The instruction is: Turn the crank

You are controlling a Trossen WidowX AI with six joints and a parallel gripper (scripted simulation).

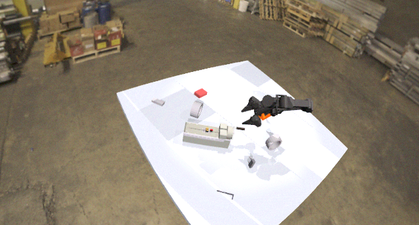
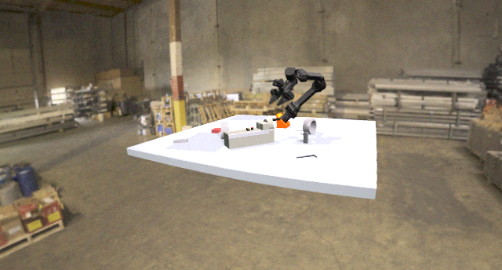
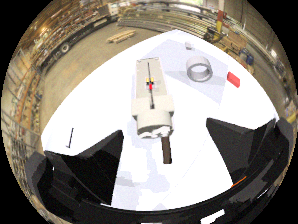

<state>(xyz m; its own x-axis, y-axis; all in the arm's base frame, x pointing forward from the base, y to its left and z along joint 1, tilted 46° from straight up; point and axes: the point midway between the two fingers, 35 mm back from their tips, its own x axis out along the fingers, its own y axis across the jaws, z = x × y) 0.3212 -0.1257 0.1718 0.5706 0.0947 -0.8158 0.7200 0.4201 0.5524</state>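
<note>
The dark crank handle is 80 mm below my gripper tip, 20 mm behind it and 10 mm to the left of it. Also, from my gripper tip: hex key 280 mm ahead, 240 mm to the left, 200 mm below; red pointer 120 mm below, 110 mm ahead, 90 mm to the right; small clip 180 mm to the left, 170 mm below, 50 mm ahead.
</note>
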